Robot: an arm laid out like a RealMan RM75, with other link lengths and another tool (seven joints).
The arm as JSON. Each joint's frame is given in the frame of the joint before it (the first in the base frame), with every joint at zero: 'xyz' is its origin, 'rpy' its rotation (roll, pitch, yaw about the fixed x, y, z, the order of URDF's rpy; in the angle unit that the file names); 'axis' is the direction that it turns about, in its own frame. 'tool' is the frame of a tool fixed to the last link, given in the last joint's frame.
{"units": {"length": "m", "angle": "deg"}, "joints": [
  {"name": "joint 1", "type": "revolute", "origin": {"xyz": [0.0, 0.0, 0.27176], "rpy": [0.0, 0.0, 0.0]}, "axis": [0.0, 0.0, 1.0]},
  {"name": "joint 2", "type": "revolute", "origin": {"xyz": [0.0, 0.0, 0.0], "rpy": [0.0, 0.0, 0.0]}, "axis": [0.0, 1.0, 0.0]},
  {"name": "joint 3", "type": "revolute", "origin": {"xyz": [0.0, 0.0, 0.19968], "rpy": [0.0, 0.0, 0.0]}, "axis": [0.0, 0.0, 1.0]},
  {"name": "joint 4", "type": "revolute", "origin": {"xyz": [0.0, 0.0, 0.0], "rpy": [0.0, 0.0, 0.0]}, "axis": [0.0, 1.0, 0.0]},
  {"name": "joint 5", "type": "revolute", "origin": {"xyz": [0.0, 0.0, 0.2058], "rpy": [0.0, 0.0, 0.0]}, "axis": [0.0, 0.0, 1.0]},
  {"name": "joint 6", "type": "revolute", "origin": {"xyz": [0.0, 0.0, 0.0], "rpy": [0.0, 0.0, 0.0]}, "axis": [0.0, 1.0, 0.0]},
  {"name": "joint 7", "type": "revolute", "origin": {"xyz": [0.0, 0.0, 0.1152], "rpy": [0.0, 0.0, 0.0]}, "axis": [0.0, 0.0, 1.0]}
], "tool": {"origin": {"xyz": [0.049, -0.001, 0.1], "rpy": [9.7, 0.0, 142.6]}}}
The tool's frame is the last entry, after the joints.
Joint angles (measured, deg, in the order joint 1, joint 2, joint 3, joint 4, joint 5, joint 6, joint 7), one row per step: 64.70 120.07 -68.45 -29.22 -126.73 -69.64 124.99; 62.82 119.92 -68.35 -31.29 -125.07 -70.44 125.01; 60.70 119.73 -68.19 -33.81 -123.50 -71.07 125.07; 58.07 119.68 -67.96 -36.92 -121.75 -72.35 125.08; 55.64 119.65 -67.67 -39.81 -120.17 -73.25 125.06; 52.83 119.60 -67.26 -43.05 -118.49 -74.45 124.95; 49.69 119.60 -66.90 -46.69 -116.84 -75.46 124.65; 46.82 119.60 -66.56 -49.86 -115.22 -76.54 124.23; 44.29 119.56 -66.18 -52.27 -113.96 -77.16 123.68; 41.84 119.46 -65.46 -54.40 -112.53 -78.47 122.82; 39.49 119.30 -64.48 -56.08 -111.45 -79.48 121.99; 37.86 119.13 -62.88 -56.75 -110.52 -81.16 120.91; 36.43 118.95 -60.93 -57.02 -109.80 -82.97 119.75; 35.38 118.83 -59.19 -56.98 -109.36 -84.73 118.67; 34.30 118.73 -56.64 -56.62 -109.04 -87.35 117.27
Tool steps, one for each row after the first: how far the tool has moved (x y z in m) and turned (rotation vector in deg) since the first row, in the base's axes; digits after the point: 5 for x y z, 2 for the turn. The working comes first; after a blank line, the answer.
Tool pose at each row, in the base's axes (x y z in m, rotation vector in deg; the steps are taken from these numbers as rounded here): 0.11872 0.34481 -0.09992 -9.54 175.43 -8.74; 0.11639 0.34465 -0.09687 -8.59 177.61 -8.08; 0.11420 0.34630 -0.09229 7.83 -179.62 6.61; 0.11199 0.34541 -0.08695 6.96 -177.25 5.56; 0.11006 0.34565 -0.08141 6.31 -175.11 4.07; 0.10906 0.34516 -0.07429 5.73 -172.83 2.55; 0.10912 0.34527 -0.06605 5.62 -170.67 0.43; 0.10965 0.34415 -0.05833 5.68 -168.71 -1.24; 0.11242 0.34376 -0.05156 5.52 -167.28 -3.08; 0.11537 0.34140 -0.04412 5.58 -165.65 -4.23; 0.12088 0.34006 -0.03646 5.07 -164.37 -5.85; 0.12581 0.33723 -0.02956 4.57 -162.96 -6.45; 0.13158 0.33433 -0.02260 3.89 -161.58 -7.05; 0.13665 0.33084 -0.01739 3.44 -160.49 -7.17; 0.14271 0.32532 -0.01110 2.88 -159.00 -6.93

-0.00233 -0.00016 0.00305 0.40 2.08 -0.77; -0.00452 0.00149 0.00763 1.30 4.19 -1.39; -0.00673 0.00060 0.01297 1.81 6.64 -1.98; -0.00866 0.00084 0.01851 2.63 8.87 -2.42; -0.00966 0.00035 0.02563 3.48 11.23 -2.83; -0.00960 0.00046 0.03387 4.76 13.48 -2.92; -0.00907 -0.00066 0.04159 5.77 15.50 -2.89; -0.00630 -0.00105 0.04836 6.95 16.97 -2.99; -0.00335 -0.00341 0.05580 7.67 18.62 -2.96; 0.00216 -0.00475 0.06346 8.75 19.92 -3.30; 0.00709 -0.00758 0.07036 9.13 21.32 -3.67; 0.01286 -0.01048 0.07732 9.52 22.70 -4.17; 0.01793 -0.01397 0.08253 9.58 23.78 -4.52; 0.02399 -0.01949 0.08882 9.37 25.27 -4.97
